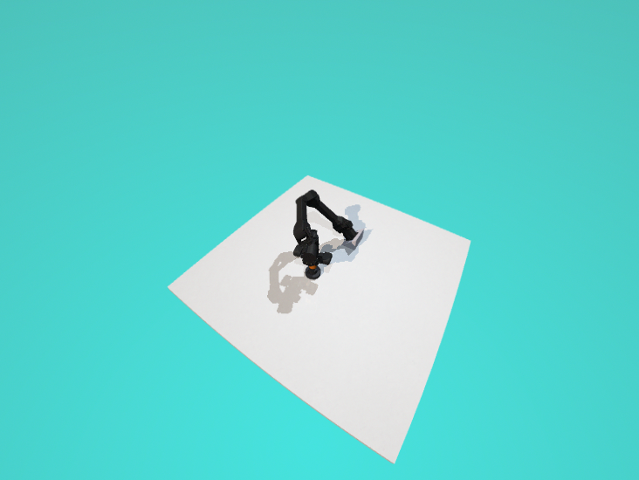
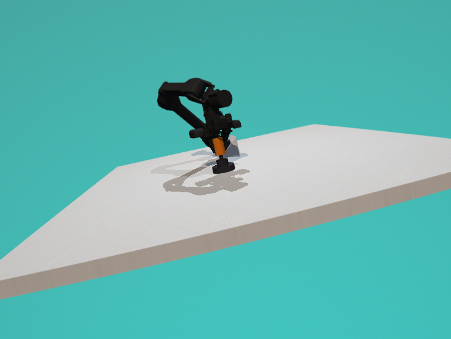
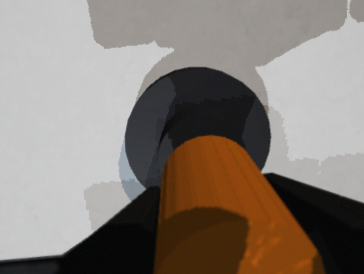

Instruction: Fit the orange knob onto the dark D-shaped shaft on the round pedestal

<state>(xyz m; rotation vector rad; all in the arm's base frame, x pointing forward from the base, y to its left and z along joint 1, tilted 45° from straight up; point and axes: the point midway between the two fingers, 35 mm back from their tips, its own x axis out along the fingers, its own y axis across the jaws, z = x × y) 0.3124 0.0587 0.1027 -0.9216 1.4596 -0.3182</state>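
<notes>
Right now my gripper tip is 4 cm above the pedestal. Round my gripper tip: orange knob (2 cm above).
</notes>
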